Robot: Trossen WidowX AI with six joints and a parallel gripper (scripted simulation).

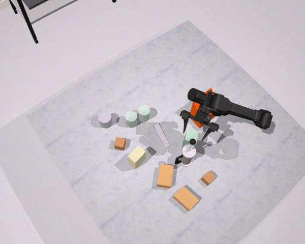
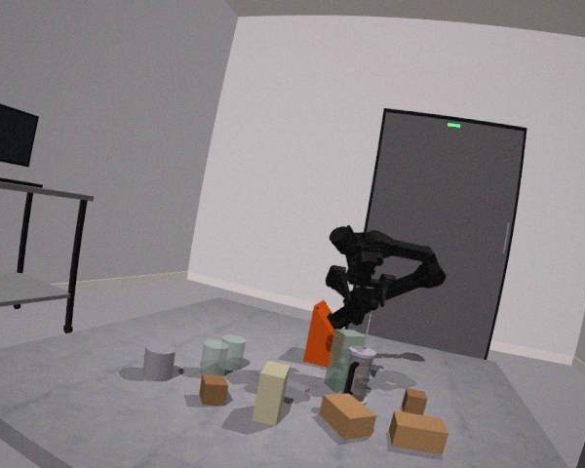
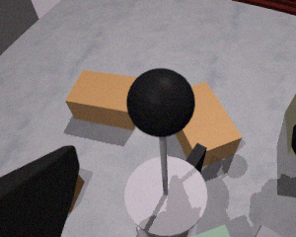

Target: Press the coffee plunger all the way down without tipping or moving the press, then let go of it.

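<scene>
My gripper tip is 3 cm short of the coffee press, 1 cm to the right of it and 13 cm above it. Round my gripper tip: pale green box 4 cm behind, 3 cm to the right, 17 cm below; cream box 22 cm ahead, 15 cm to the right, 20 cm below; grey flat bar 2 cm ahead, 17 cm to the right, 25 cm below.
</scene>
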